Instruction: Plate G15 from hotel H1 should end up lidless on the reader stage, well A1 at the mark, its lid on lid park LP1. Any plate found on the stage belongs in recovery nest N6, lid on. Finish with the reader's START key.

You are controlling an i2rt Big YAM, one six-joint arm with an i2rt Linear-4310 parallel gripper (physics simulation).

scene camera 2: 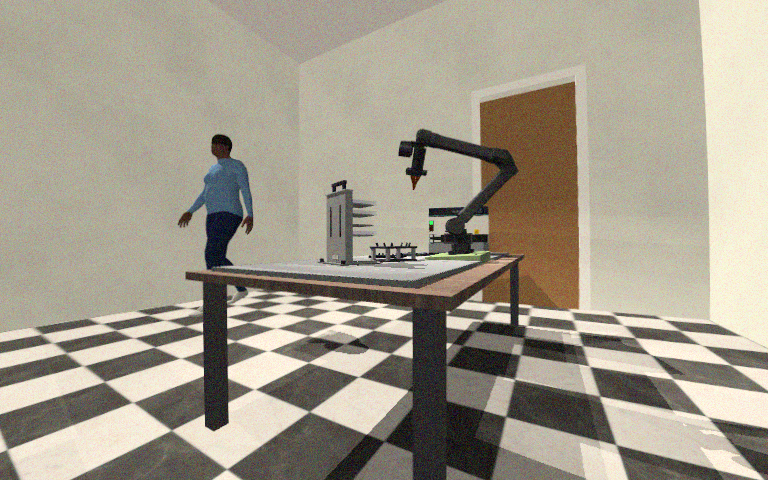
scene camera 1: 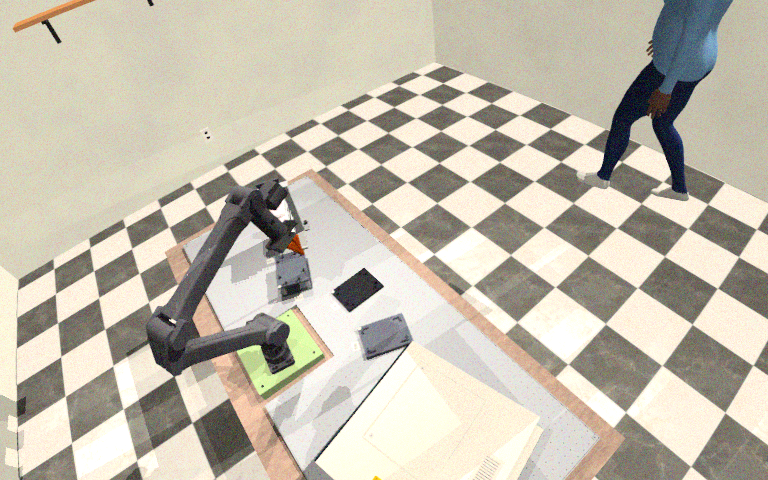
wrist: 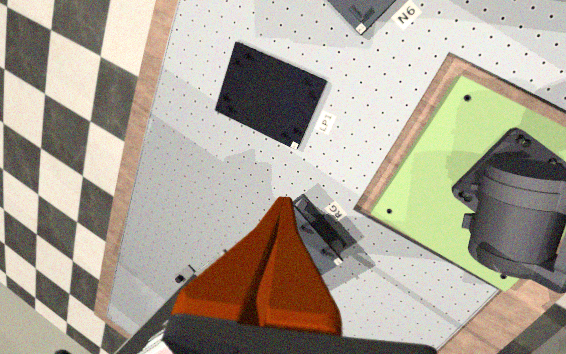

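Where they show: gripper, fingertip midpoint: [scene camera 2: 413, 189] [scene camera 1: 302, 254] [wrist: 285, 205]; arm's base, link origin: [scene camera 2: 461, 253] [scene camera 1: 278, 355] [wrist: 504, 177].
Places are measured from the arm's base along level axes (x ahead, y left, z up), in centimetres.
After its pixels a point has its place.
My gripper [scene camera 1: 303, 254] {z 31.6, x 22.1, y 6.8 cm} [scene camera 2: 414, 188] {z 31.6, x 22.1, y 6.8 cm} [wrist: 285, 205] {z 31.6, x 22.1, y 6.8 cm} has orange fingers, shut and empty, high above the mat near the RG stand. The hotel [scene camera 2: 339, 226] {z 11.1, x 21.2, y 57.9 cm} is a grey tower with several white plates [scene camera 2: 363, 215] {z 16.1, x 17.4, y 49.3 cm} on its right side; in scene camera 1 the arm hides much of it. The black lid park LP1 [scene camera 1: 357, 289] {z -1.4, x 35.3, y 10.3 cm} [wrist: 272, 95] {z -1.4, x 34.5, y 10.1 cm} carries no lid. Nest N6 [scene camera 1: 385, 336] {z -1.2, x 34.5, y -12.7 cm} [wrist: 364, 11] {z -1.2, x 29.3, y -7.1 cm} is a grey-blue holder with no plate on it; part shows in the wrist view. The cream reader [scene camera 1: 453, 407] {z 27.0, x 34.2, y -52.1 cm} stands beyond N6; its stage and START key cannot be made out. Label G15 is not readable.
The grey RG stand [scene camera 1: 293, 270] {z 3.6, x 17.6, y 28.9 cm} [scene camera 2: 393, 251] [wrist: 320, 245] {z 3.6, x 14.0, y 24.2 cm} is raised on the mat between the hotel and LP1. The arm's base stands on a green plate [scene camera 1: 308, 346] {z -0.4, x 10.3, y -2.1 cm} [wrist: 425, 200] {z -0.8, x 5.6, y 9.3 cm}. A person [scene camera 1: 688, 50] [scene camera 2: 226, 186] stands on the floor away from the table.
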